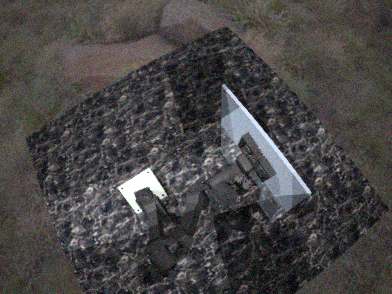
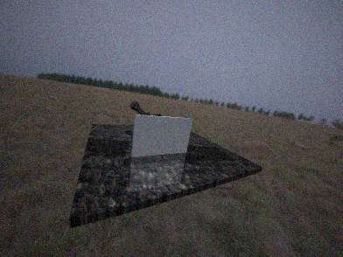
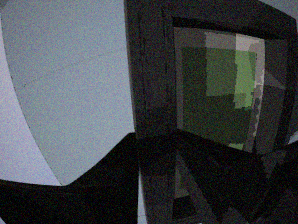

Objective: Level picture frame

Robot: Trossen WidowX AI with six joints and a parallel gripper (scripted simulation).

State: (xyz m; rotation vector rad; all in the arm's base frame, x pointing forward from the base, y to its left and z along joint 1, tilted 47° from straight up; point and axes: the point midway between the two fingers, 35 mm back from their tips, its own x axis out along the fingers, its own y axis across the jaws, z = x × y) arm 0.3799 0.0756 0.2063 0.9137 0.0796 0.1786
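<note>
Right now my gripper tip is 5 cm above the picture frame and 1 cm to the right of it. Also, from my gripper tip: wall panel: 6 cm below, 3 cm to the left, 1 cm ahead.
</note>
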